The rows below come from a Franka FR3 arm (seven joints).
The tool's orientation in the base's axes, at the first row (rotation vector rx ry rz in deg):
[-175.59 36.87 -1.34]
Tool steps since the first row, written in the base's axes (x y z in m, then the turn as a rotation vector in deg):
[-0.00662 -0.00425 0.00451 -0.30 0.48 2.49]
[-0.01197 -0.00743 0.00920 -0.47 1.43 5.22]
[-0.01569 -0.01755 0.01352 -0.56 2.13 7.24]
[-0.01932 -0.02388 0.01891 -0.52 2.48 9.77]
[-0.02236 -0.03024 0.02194 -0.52 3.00 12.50]
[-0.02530 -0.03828 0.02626 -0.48 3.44 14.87]
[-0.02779 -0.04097 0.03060 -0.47 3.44 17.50]
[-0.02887 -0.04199 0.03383 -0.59 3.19 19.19]
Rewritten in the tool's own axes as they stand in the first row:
[-0.00429 0.00649 -0.00465 -0.44 -0.35 -2.49]
[-0.00785 0.01150 -0.00945 -0.94 -1.19 -5.22]
[-0.00713 0.02220 -0.01390 -1.28 -1.82 -7.23]
[-0.00784 0.02939 -0.01939 -1.35 -2.19 -9.76]
[-0.00803 0.03639 -0.02251 -1.53 -2.70 -12.49]
[-0.00743 0.04488 -0.02694 -1.64 -3.15 -14.85]
[-0.00858 0.04829 -0.03134 -1.59 -3.19 -17.48]
[-0.00911 0.04961 -0.03459 -1.58 -2.93 -19.18]

